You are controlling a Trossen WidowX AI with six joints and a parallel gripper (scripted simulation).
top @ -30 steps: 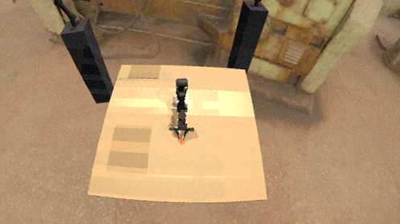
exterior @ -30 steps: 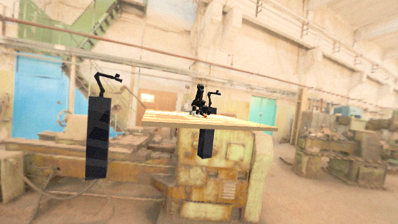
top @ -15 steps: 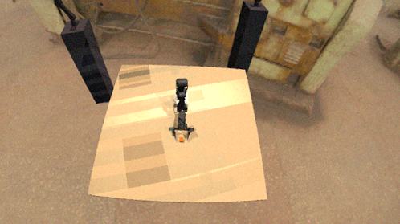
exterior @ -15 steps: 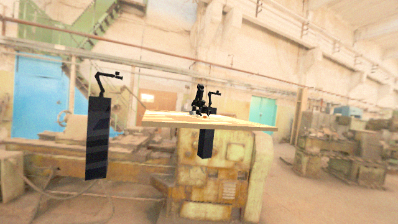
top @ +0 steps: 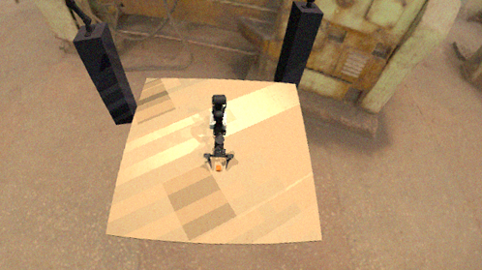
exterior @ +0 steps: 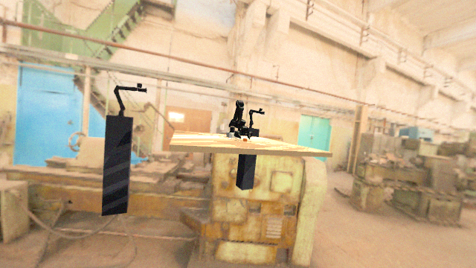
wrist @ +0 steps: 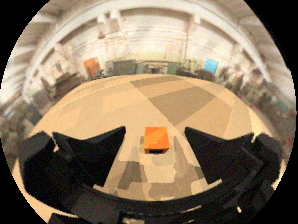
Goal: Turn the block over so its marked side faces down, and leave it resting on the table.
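The orange block lies 2 cm behind my gripper tip and 1 cm below it.
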